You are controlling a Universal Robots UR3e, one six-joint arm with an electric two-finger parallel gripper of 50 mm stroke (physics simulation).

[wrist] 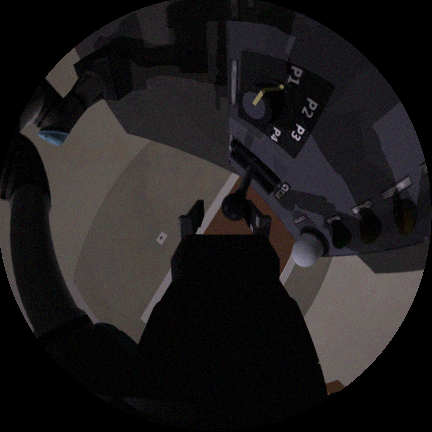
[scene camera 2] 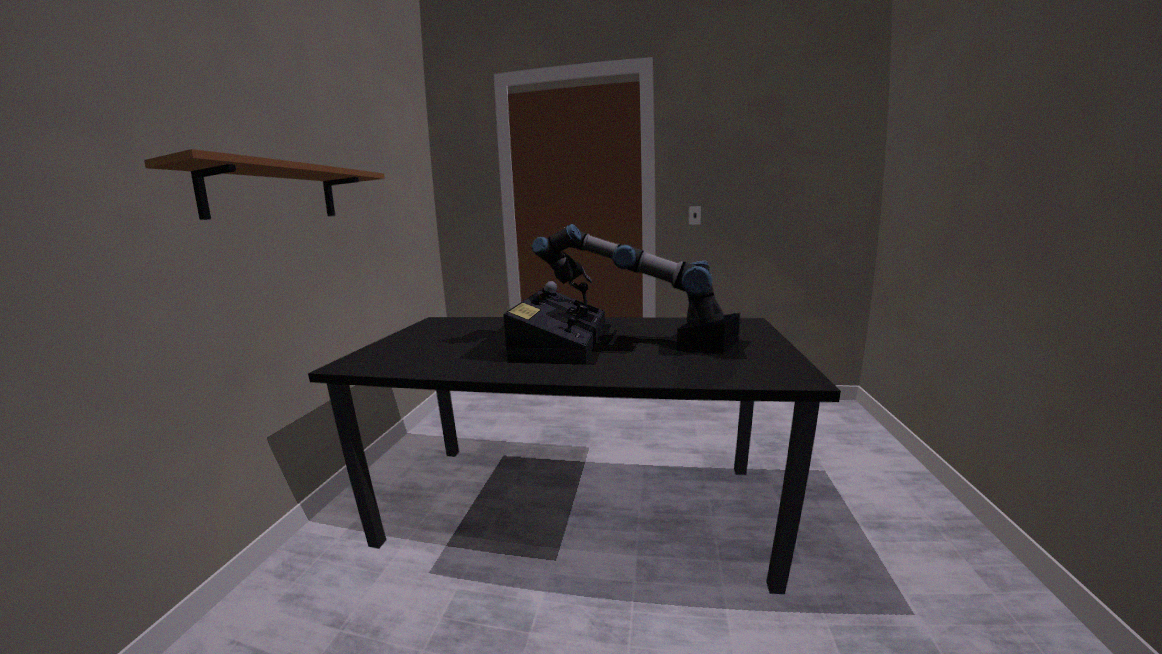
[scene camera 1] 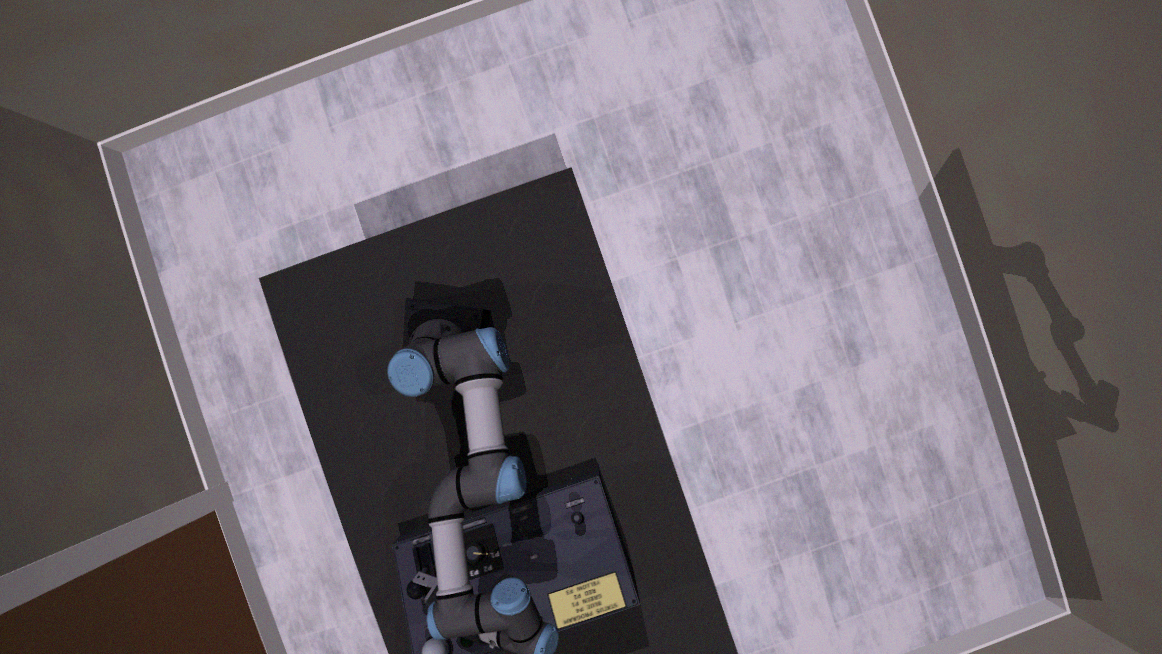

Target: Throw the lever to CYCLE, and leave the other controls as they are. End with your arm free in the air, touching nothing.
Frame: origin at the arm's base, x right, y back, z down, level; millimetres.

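Seen in the pictures: gripper, between the fingertips: (wrist: 223,207) (scene camera 2: 584,284) (scene camera 1: 422,585); arm's base, origin of its link: (wrist: 96,81) (scene camera 2: 705,321) (scene camera 1: 439,347).
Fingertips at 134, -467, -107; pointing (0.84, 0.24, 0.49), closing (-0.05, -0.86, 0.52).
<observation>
Pixels of each thing's middle, then the offset from my fingertips to it, as dx, dy, dz. "spot": a spot on its surface instead. Level surfaces: height alone.
- dark slot, a spot on its surface: (wrist: 265,176) spot: +6, -29, +78
- CYCLE label, a spot on its surface: (wrist: 282,190) spot: +12, -64, +77
- control box, middle of its body: (scene camera 1: 511,568) (scene camera 2: 561,319) -163, -51, +106
- black table, height of its surface: dz +189
- P4 rotary knob, middle of its body: (wrist: 252,105) (scene camera 1: 472,552) -97, +17, +70
- white dome, a spot on its surface: (wrist: 307,249) (scene camera 2: 552,287) spot: +0, -135, +12
- small toggle, middle of its body: (scene camera 1: 578,518) -337, +28, +87
- yellow sign, a spot on its surface: (scene camera 1: 585,599) (scene camera 2: 526,310) spot: -312, -129, +41
The lever has a black ball knob (wrist: 234,206) (scene camera 2: 583,287) on a thin shaft, which rises from about the middle of a dark slot (wrist: 265,176) in the control box. The CYCLE label (wrist: 282,190) sits at the slot's lower right end in the wrist view. My gripper (wrist: 223,207) (scene camera 2: 582,280) is open and holds nothing. In the wrist view the knob appears between the fingertip lines, closer to the right finger. I cannot tell whether that finger touches it. In scene camera 1 the arm hides much of this area.
The control box (scene camera 1: 561,552) (scene camera 2: 544,345) stands on the black table (scene camera 1: 504,243) (scene camera 2: 666,373). It carries a P1 to P4 rotary knob (wrist: 255,106), a white dome (wrist: 307,249) (scene camera 2: 550,286), several dark coloured buttons (wrist: 341,234), a small toggle (scene camera 1: 578,517) and a yellow sign (scene camera 1: 585,599) (scene camera 2: 522,311).
</observation>
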